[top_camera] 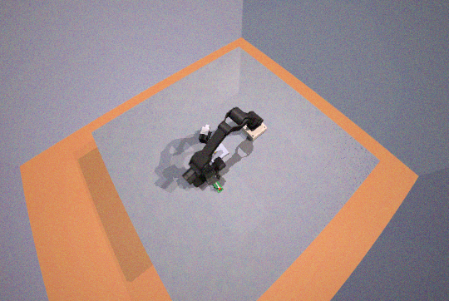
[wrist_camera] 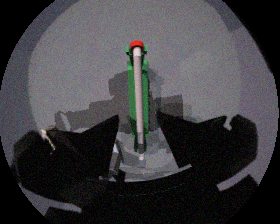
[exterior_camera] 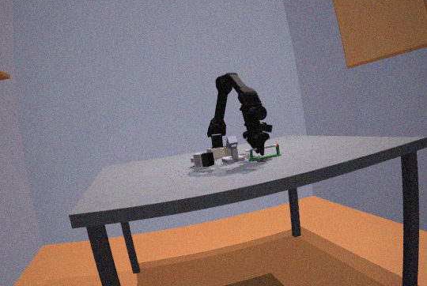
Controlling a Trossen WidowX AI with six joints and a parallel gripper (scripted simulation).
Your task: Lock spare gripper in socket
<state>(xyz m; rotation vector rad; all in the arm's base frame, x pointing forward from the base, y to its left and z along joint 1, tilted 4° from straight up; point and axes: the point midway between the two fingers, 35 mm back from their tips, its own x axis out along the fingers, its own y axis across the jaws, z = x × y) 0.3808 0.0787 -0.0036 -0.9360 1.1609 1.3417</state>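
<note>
Right now my gripper tip is 2 cm to the right of the green bar-shaped rack. Round my gripper tip: spare gripper 13 cm behind, 23 cm to the right, 1 cm above; then grey socket mount 9 cm behind, 9 cm to the right, 3 cm above.
</note>
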